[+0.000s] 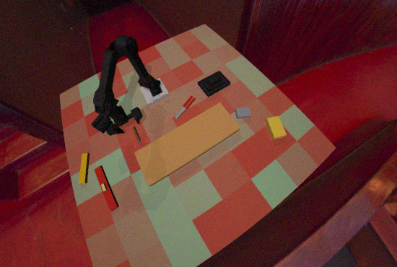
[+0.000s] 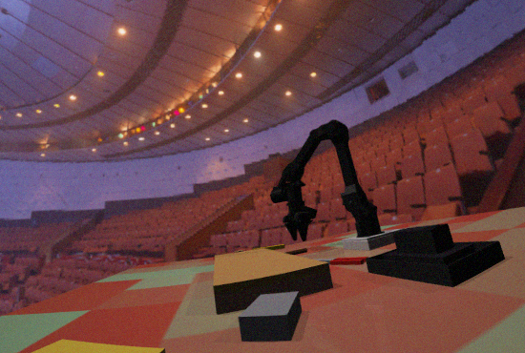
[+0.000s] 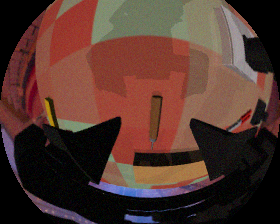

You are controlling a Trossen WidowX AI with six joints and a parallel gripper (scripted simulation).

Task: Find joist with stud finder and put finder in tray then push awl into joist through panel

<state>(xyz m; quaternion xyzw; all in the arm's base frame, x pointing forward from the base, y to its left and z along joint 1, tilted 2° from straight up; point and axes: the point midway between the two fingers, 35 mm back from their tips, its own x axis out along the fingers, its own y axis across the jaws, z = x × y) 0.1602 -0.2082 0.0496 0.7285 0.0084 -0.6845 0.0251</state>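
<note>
My gripper tip is 5 cm short of the awl and 4 cm above it. Round my gripper tip: yellow bar: 6 cm ahead, 33 cm to the right, 4 cm below; red level: 21 cm ahead, 24 cm to the right, 3 cm below; black tray: 3 cm behind, 54 cm to the left, 3 cm below.
</note>
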